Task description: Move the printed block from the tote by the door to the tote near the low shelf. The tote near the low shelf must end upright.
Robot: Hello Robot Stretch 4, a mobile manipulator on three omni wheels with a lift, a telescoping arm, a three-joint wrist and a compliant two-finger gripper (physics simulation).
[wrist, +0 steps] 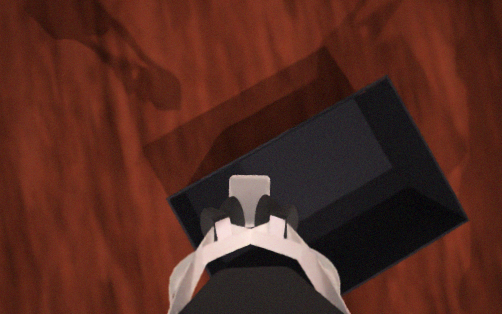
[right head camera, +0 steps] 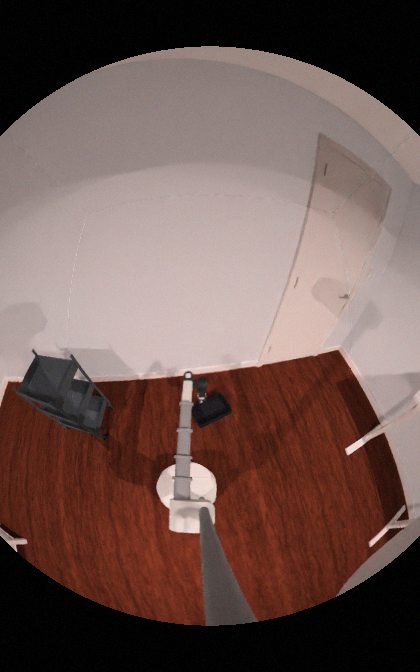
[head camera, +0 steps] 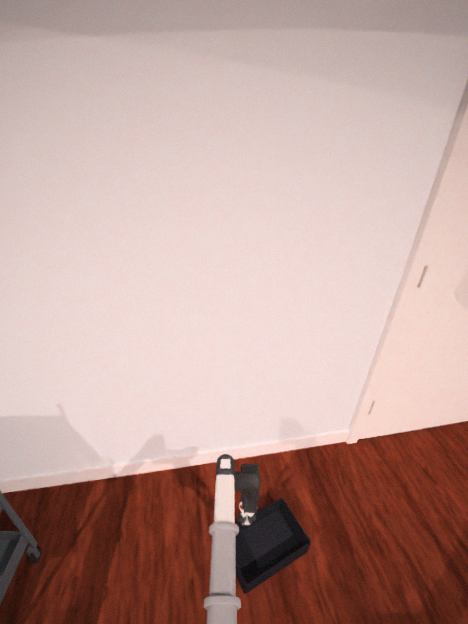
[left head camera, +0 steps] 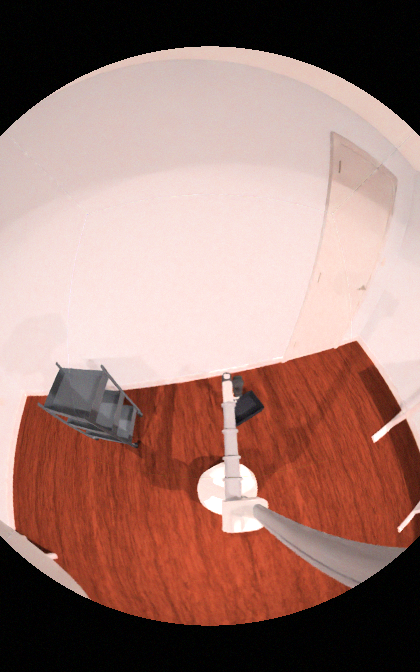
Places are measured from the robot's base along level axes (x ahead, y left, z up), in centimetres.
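Pixels of known places: gripper, fingertip midpoint: (wrist: pixel 249 214) (head camera: pixel 246 520).
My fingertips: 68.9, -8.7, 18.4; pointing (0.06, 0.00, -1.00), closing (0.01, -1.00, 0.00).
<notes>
For each thing: its middle in the pictures, then the offset to it from my fingertips, as dx, dy, dz.
- pale printed block, body centre: (wrist: pixel 249 199) +1.1, +0.0, -0.5
- black tote, body centre: (wrist: pixel 311 204) (head camera: pixel 264 542) -1.3, -8.5, -16.1
The pale printed block (wrist: pixel 249 186) is pinched between the dark fingertips of my gripper (wrist: pixel 249 214) (head camera: pixel 246 518) (right head camera: pixel 201 398) in the wrist view. The gripper is shut on it and hangs above one end of the black tote (head camera: pixel 277 567) (left head camera: pixel 251 407) (right head camera: pixel 214 411) (wrist: pixel 345 145). This tote stands upright on the wooden floor near the door, and its visible inner floor is bare. The arm hides part of the tote in the head view. The tote near the low shelf cannot be made out in these views.
A grey three-tier cart (left head camera: pixel 75 391) (right head camera: pixel 46 378) stands to the left by the wall. The door (head camera: pixel 428 352) (left head camera: pixel 352 240) (right head camera: pixel 332 240) is at the right. White furniture legs (left head camera: pixel 395 425) (right head camera: pixel 372 436) show at the right edge. A wall lies just beyond the tote.
</notes>
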